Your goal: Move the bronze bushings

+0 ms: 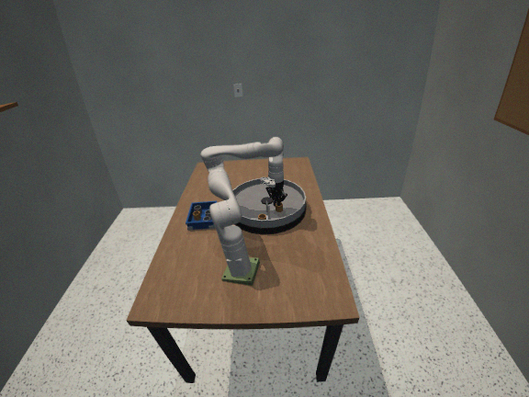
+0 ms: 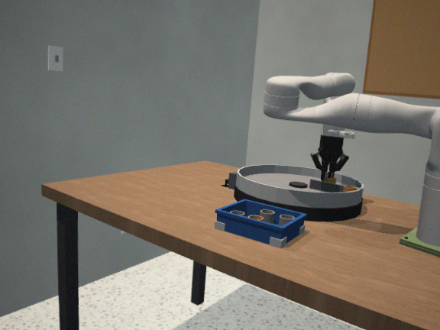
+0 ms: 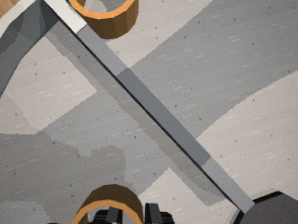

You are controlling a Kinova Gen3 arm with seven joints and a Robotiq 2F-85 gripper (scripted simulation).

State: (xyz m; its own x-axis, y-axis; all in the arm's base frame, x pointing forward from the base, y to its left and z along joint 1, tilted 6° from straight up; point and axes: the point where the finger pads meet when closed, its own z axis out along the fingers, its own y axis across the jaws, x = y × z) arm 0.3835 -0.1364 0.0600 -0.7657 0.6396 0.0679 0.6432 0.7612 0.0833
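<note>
Right now my hand is 30 mm past the blue crate, 400 mm to the right of it and 70 mm above it. Round my hand: grey turntable disc (70 mm ahead, 60 mm to the left, 40 mm below).
</note>
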